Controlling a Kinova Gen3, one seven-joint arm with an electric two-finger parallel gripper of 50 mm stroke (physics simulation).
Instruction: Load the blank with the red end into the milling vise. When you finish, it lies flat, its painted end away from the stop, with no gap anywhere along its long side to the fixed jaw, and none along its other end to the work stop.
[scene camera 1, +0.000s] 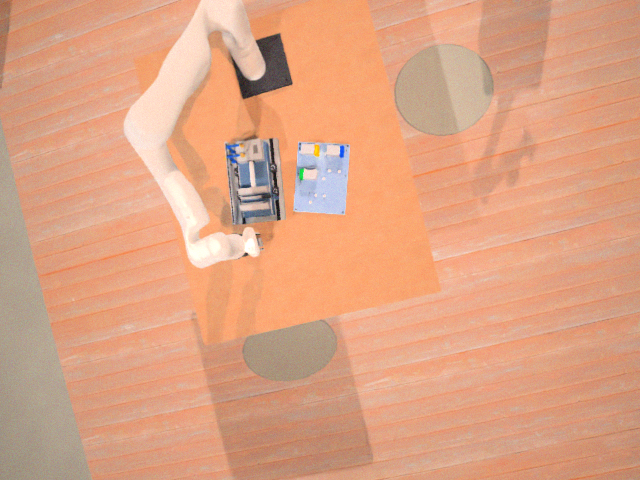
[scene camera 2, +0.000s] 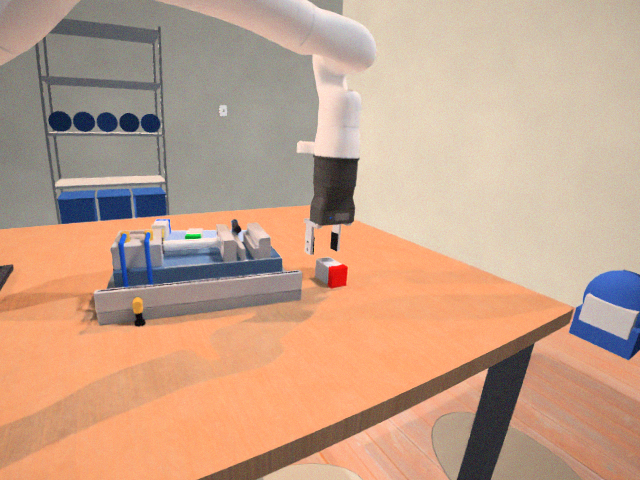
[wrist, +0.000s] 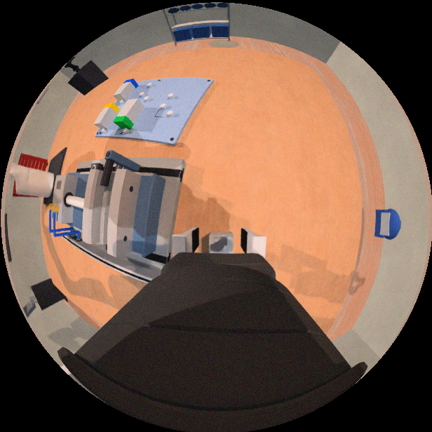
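The blank with the red end (scene camera 2: 329, 272) (wrist: 221, 243) lies flat on the table beside the vise's end, its red end toward scene camera 2. In the wrist view its grey body shows between the fingers, and the red end is hidden. My gripper (scene camera 2: 322, 242) (wrist: 219, 236) is open and empty, a little above the blank. In scene camera 1 the arm's wrist hides the blank. The milling vise (scene camera 1: 254, 180) (scene camera 2: 197, 264) (wrist: 120, 215) stands on the table; its two jaws show near the end closest to the gripper, with a narrow gap between them. I cannot make out the work stop for certain.
A light blue board (scene camera 1: 333, 198) (wrist: 185, 100) with white pegs lies beside the vise. It holds blanks with yellow (scene camera 1: 310, 149), blue (scene camera 1: 334, 150) and green (scene camera 1: 308, 174) ends. A dark handle (scene camera 2: 235, 226) (wrist: 107, 170) sticks up at the vise's jaws. Blue hoses (scene camera 2: 123, 260) stand at its far end.
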